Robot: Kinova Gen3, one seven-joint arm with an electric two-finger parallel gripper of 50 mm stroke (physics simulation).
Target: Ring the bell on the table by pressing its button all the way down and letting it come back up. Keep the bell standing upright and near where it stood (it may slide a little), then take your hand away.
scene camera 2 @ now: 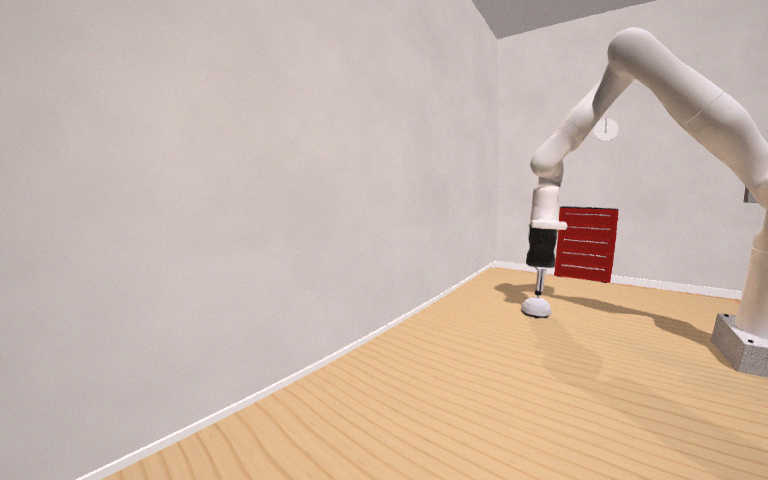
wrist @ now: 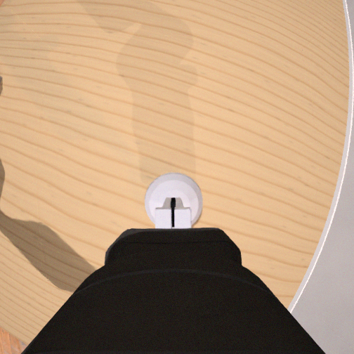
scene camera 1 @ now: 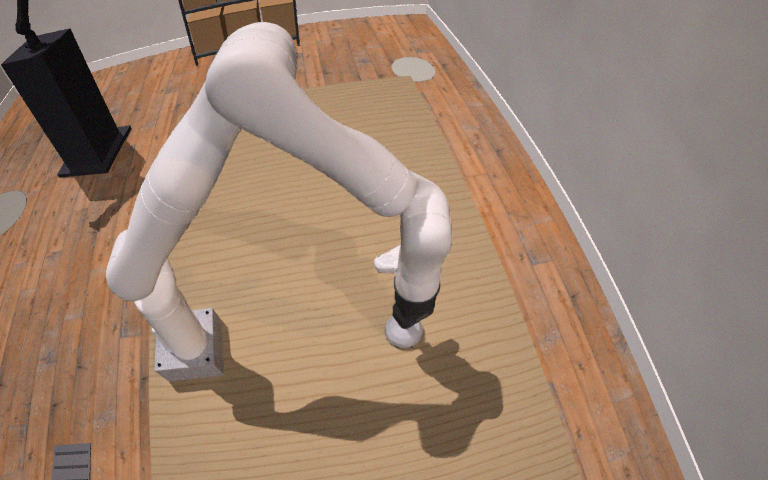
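Where they show: gripper, fingertip midpoint: (scene camera 2: 539, 289) (scene camera 1: 404, 317); arm's base at its link origin: (scene camera 2: 763, 329) (scene camera 1: 188, 341).
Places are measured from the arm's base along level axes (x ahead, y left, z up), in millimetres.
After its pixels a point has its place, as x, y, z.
The bell (scene camera 1: 403, 336) @[475, 37, -31] (scene camera 2: 535, 308) @[469, 99, -42] (wrist: 173, 184) is a pale grey-white dome with a thin dark base. It stands upright on the light wooden table top (scene camera 1: 317, 353) @[286, 13, -68] (scene camera 2: 396, 407) @[485, 606, -68] (wrist: 260, 150). My gripper (scene camera 2: 538, 292) @[475, 66, 3] (wrist: 173, 207) points straight down over the middle of the dome, shut with nothing between its fingers. In the scene camera 2 view, its dark fingertips are right above the top of the bell, at or very close to the button. The button is mostly hidden by the fingertips, and I cannot tell whether they touch it or how far down it is.
The arm's base block (scene camera 1: 189, 362) @[12, -51, 4] (scene camera 2: 756, 357) @[21, 87, -31] stands on the same top, to the left of the bell in the scene camera 1 view. A black pedestal (scene camera 1: 67, 101), a shelf rack (scene camera 1: 191, 42) and a red drawer cabinet (scene camera 2: 586, 246) stand farther off.
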